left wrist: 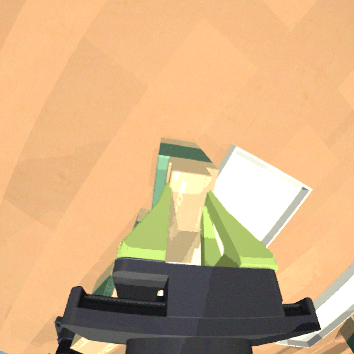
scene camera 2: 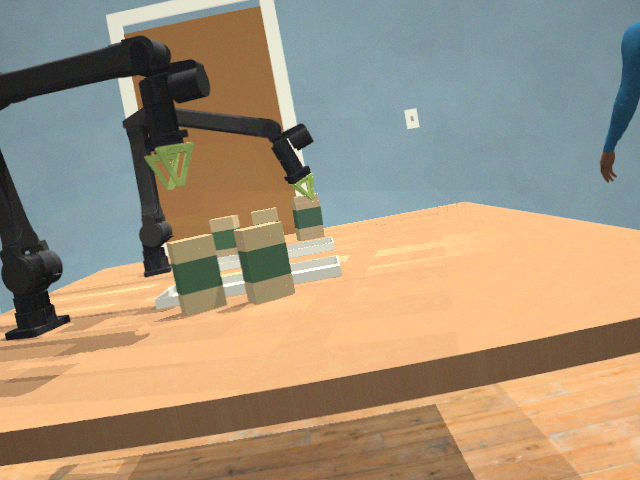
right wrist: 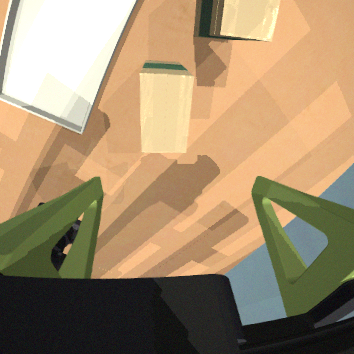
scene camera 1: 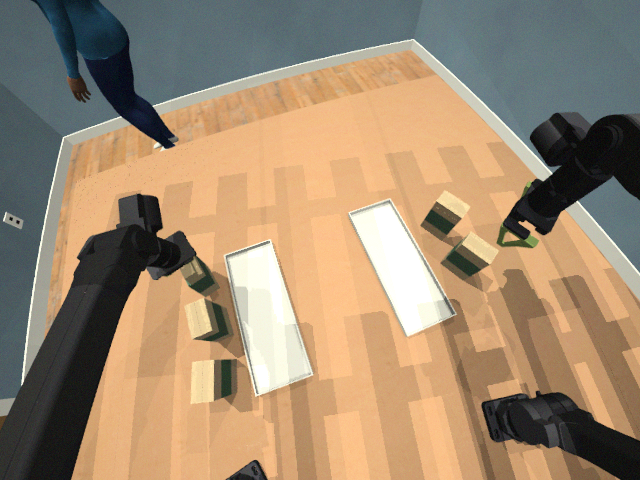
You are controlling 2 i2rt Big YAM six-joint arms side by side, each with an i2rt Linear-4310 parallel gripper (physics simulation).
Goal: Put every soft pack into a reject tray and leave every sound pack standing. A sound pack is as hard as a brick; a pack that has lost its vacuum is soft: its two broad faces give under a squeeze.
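Where they show: left gripper, fingertip midpoint: [left wrist: 185, 189] [scene camera 2: 311, 198] [scene camera 1: 182, 258]; right gripper, fingertip midpoint: [scene camera 2: 175, 188] [right wrist: 180, 184] [scene camera 1: 508, 229]; left arm's base at its link origin: [scene camera 2: 158, 272]; right arm's base at its link origin: [scene camera 2: 39, 330] [scene camera 1: 508, 416].
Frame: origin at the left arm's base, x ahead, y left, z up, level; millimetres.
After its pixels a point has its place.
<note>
My left gripper [scene camera 2: 312, 197] {x 525, y -157, z 149 mm} [left wrist: 185, 189] {x 525, y -157, z 149 mm} is shut on the top of an upright tan pack with a green band [scene camera 1: 200, 279] {x 463, y -166, z 119 mm} [scene camera 2: 308, 217] {x 497, y -179, z 92 mm} [left wrist: 190, 175] {x 541, y -155, z 160 mm}, the uppermost of three packs left of the left tray in scene camera 1. Its fingers are hidden in that view. The middle pack [scene camera 1: 206, 320] {x 352, y -146, z 140 mm} [scene camera 2: 264, 215] {x 364, y -154, z 124 mm} and lowest pack [scene camera 1: 212, 381] {x 229, y -104, z 140 mm} [scene camera 2: 224, 235] {x 232, y -107, z 84 mm} stand upright. Two more packs, an upper [scene camera 1: 444, 212] {x 249, y -803, z 119 mm} [scene camera 2: 264, 262] {x 245, y -853, z 73 mm} [right wrist: 245, 17] {x 224, y -829, z 140 mm} and a lower [scene camera 1: 470, 254] {x 122, y -761, z 127 mm} [scene camera 2: 196, 273] {x 119, y -812, z 75 mm} [right wrist: 165, 112] {x 124, y -786, z 140 mm}, stand right of the right tray. My right gripper [scene camera 1: 513, 214] [scene camera 2: 175, 186] {x 114, y -793, z 240 mm} [right wrist: 180, 184] {x 114, y -793, z 240 mm} is open, empty and raised beside them.
The left white tray [scene camera 1: 268, 330] {x 282, y -234, z 3 mm} [left wrist: 260, 200] {x 466, y -307, z 3 mm} and right white tray [scene camera 1: 398, 268] {x 215, y -639, z 3 mm} [right wrist: 55, 55] {x 132, y -623, z 3 mm} lie between the two groups of packs, and both are empty. A person [scene camera 1: 105, 67] stands beyond the table at the upper left of scene camera 1.
</note>
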